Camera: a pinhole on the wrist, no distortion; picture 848 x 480 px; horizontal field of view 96.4 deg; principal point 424.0 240.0 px. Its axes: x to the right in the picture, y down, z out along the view. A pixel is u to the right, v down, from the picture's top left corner.
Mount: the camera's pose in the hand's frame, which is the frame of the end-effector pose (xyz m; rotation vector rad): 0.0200 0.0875 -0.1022 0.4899 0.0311 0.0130
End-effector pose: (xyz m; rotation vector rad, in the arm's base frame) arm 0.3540 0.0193 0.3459 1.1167 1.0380 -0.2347
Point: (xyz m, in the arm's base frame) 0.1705 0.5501 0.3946
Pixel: behind the camera
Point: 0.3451 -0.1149 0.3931
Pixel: 247 221
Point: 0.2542 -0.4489 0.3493
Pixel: 253 157
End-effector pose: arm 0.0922 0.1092 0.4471 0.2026 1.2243 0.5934
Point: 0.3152 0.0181 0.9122
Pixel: 27 426
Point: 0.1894 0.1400 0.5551
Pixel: 291 362
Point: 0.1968 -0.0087 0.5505
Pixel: 204 169
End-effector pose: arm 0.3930 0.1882 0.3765 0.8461 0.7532 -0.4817
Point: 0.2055 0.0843 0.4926
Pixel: 57 62
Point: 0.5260 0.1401 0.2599
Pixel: 761 219
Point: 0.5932 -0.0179 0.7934
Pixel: outside the picture
